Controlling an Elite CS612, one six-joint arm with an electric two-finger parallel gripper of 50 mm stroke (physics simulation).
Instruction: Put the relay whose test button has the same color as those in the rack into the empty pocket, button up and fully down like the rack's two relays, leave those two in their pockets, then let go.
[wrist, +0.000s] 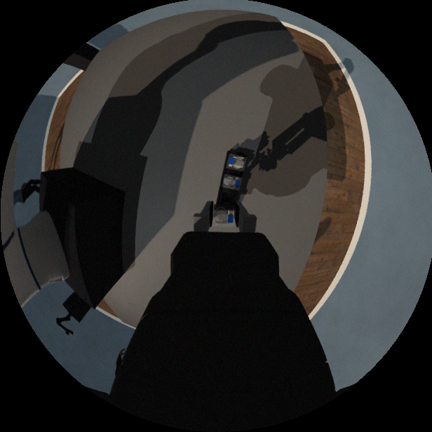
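My gripper is shut on a clear relay with a blue test button, at the centre of the wrist view. The relay is upright, with its button up. The black rack is just beyond the fingertips, slightly tilted in view. Two clear relays with blue buttons sit in it, the far relay and the middle relay. The dark empty pocket is at the near end, right in front of the held relay. The held relay and fingers may hide the rack's near edge. The height gap between relay and rack cannot be told.
A grey table top lies under the rack, with shadows of the arm across it. A large black box-like object stands at the left, beside a pale rounded arm part. Wooden floor shows at the right.
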